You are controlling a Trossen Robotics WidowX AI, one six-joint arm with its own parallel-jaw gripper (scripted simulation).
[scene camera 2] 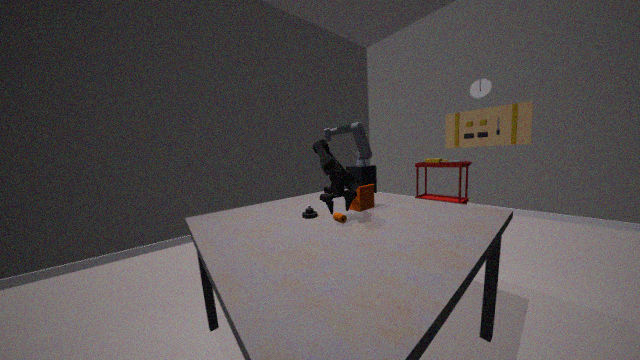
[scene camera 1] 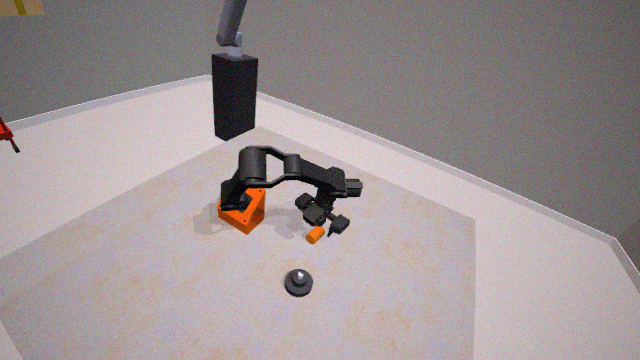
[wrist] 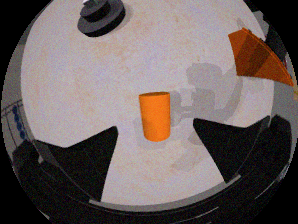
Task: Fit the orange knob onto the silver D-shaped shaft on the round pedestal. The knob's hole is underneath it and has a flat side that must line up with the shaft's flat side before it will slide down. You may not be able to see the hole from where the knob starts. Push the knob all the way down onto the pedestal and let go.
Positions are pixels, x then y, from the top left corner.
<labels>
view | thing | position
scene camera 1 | gripper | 317,229
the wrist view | gripper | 156,126
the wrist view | orange knob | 155,106
</labels>
